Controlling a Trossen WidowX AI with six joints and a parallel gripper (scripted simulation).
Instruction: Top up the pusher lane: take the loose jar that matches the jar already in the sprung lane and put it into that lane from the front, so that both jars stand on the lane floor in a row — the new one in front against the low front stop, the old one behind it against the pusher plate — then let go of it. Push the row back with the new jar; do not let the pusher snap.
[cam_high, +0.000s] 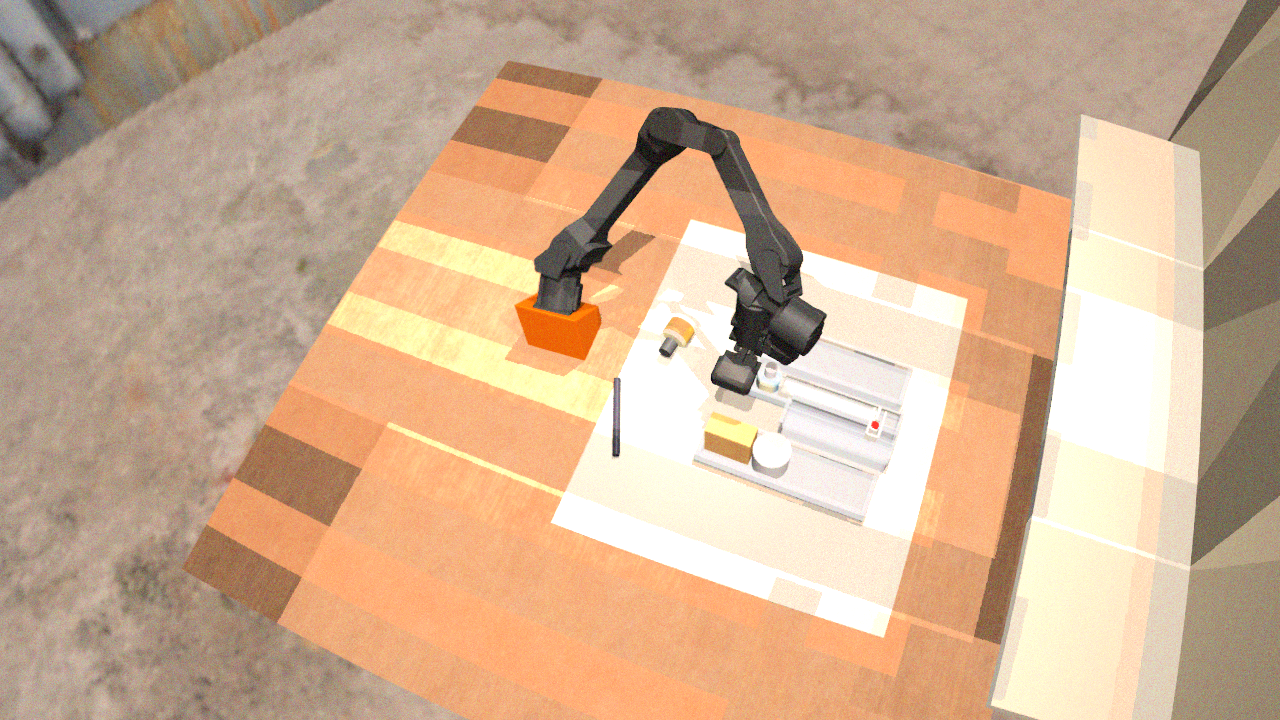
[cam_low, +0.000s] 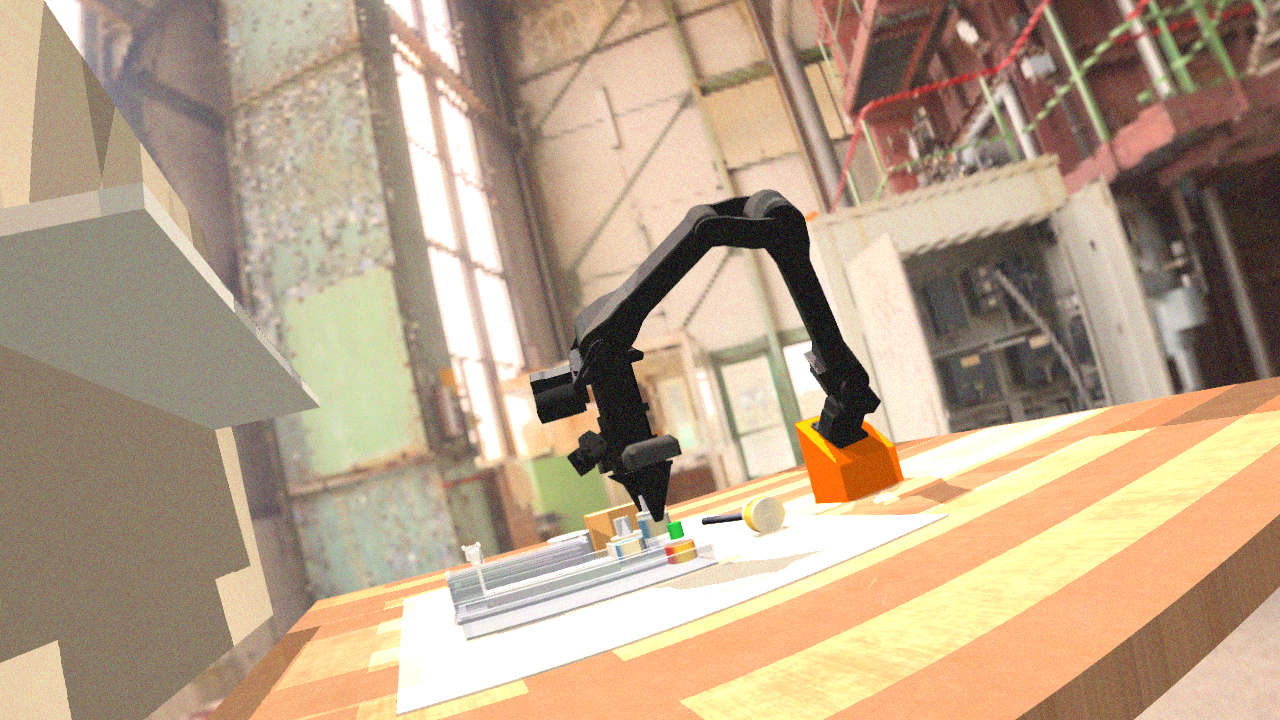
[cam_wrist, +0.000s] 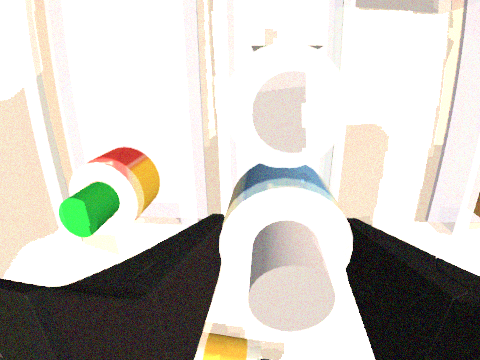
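My gripper tip is now 6 cm short of the white mat, 3 cm to the left of it and 6 cm above it. From my gripper tip the other things lie so: pusher plate (14 cm ahead, 5 cm to the right, 1 cm below); tan box (13 cm to the right, 2 cm below); grey lane tray (14 cm ahead, 5 cm to the right, 4 cm below).
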